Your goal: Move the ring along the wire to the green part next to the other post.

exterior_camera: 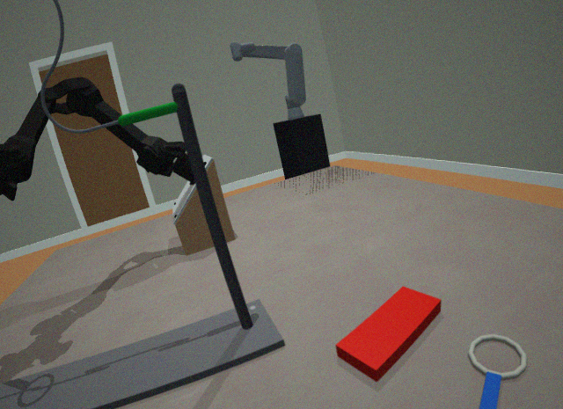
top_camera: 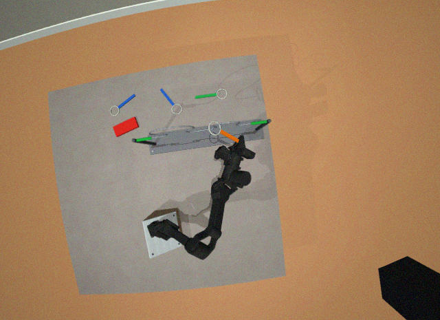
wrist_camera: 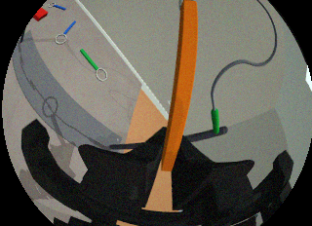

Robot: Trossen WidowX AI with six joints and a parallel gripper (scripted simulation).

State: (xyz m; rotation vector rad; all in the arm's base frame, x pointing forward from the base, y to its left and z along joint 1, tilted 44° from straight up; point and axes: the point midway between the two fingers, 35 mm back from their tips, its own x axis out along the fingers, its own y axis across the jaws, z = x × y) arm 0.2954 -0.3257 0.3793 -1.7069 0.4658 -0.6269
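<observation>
My gripper tip is now 80 mm to the right of the ring with orange handle, 50 mm below it and 30 mm short of it. Round my gripper tip: green-handled ring 270 mm ahead, 260 mm below, 60 mm to the left; then red block 580 mm to the left, 260 mm below, 240 mm ahead.
</observation>
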